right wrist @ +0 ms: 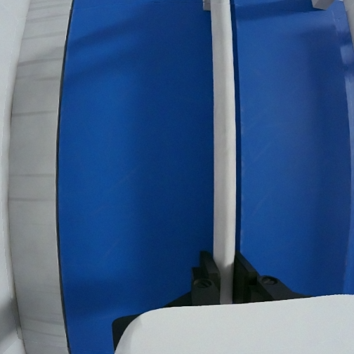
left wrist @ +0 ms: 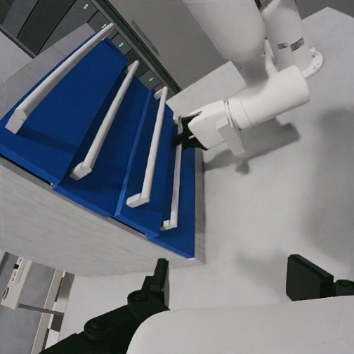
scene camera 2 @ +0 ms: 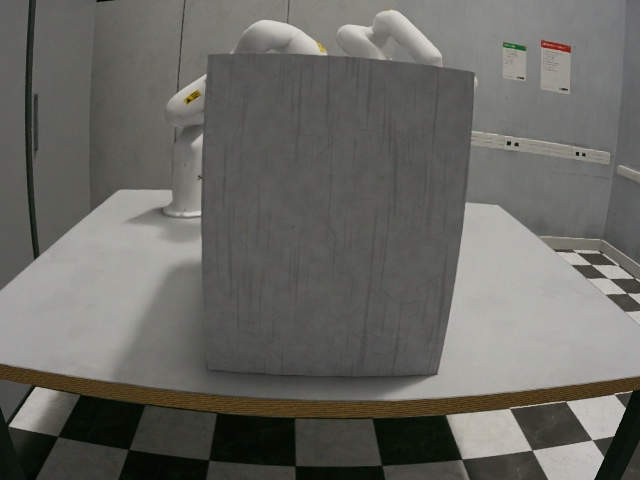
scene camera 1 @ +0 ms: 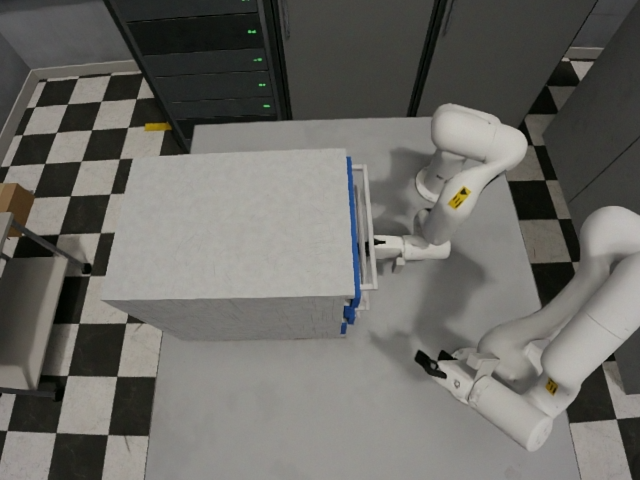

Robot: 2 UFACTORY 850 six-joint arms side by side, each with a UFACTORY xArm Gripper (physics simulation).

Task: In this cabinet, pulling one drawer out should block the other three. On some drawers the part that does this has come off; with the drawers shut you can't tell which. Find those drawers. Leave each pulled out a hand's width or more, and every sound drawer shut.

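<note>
The cabinet [scene camera 1: 232, 222] [scene camera 2: 336, 217] [left wrist: 65, 220] stands on the table, its back towards scene camera 2. In the left wrist view, the blue fronts of the top drawer [left wrist: 75, 105], second drawer [left wrist: 112, 160], third drawer [left wrist: 142, 200] and bottom drawer [left wrist: 185, 215] sit shut or nearly so, with small steps between them. My right gripper [scene camera 1: 368, 248] [left wrist: 174, 145] [right wrist: 217, 269] is shut on the white bar handle of the bottom drawer [right wrist: 135, 175]. My left gripper [scene camera 1: 433, 356] [left wrist: 228, 277] is open and empty, away from the cabinet. The drawer insides are hidden.
The table [scene camera 1: 289, 413] [scene camera 2: 516, 310] carries both arms and the cabinet. The right arm [scene camera 1: 454, 206] reaches in front of the drawer fronts. The left arm [scene camera 1: 584, 325] is at the lower right in scene camera 1. A server rack [scene camera 1: 206, 56] stands behind the table.
</note>
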